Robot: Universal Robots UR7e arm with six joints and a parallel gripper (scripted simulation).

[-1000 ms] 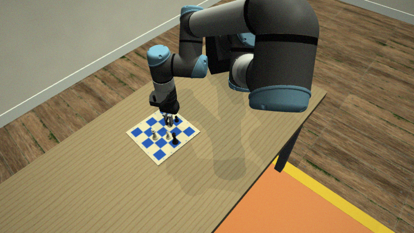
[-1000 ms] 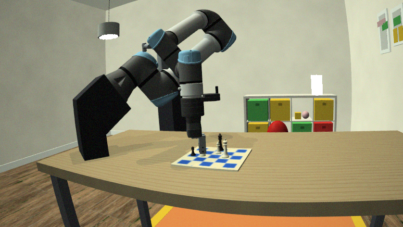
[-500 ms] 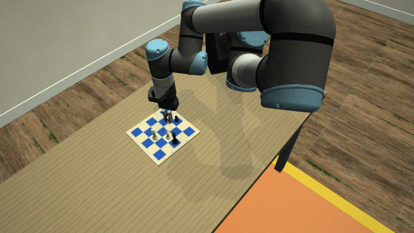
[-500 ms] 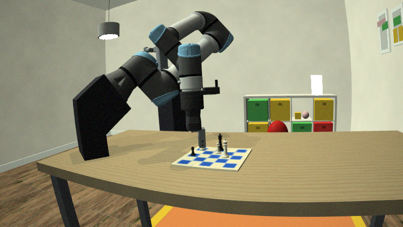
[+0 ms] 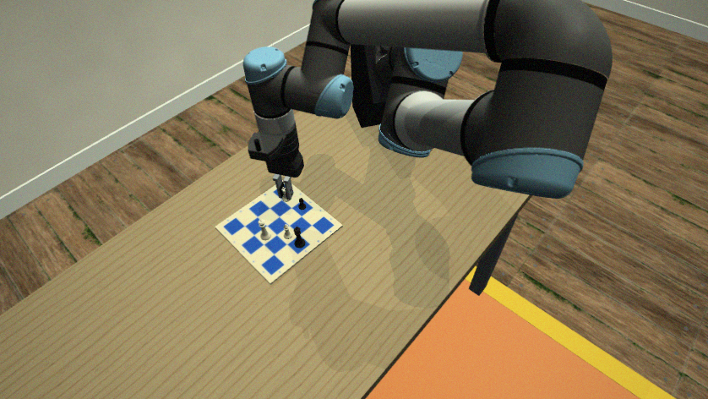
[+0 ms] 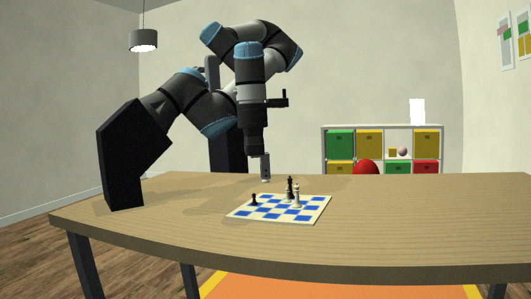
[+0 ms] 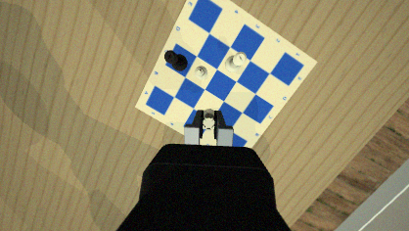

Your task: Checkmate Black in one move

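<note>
Now: hand 9 cm to the right of the black king, 6 cm above it and 2 cm short of it. From my hand the other things lie so: blue-and-cream chessboard (9 cm below, 4 cm ahead, 1 cm to the left); black pawn (8 cm below, 4 cm behind, 1 cm to the right); tall white piece (8 cm ahead, 6 cm below, 3 cm to the left).
</note>
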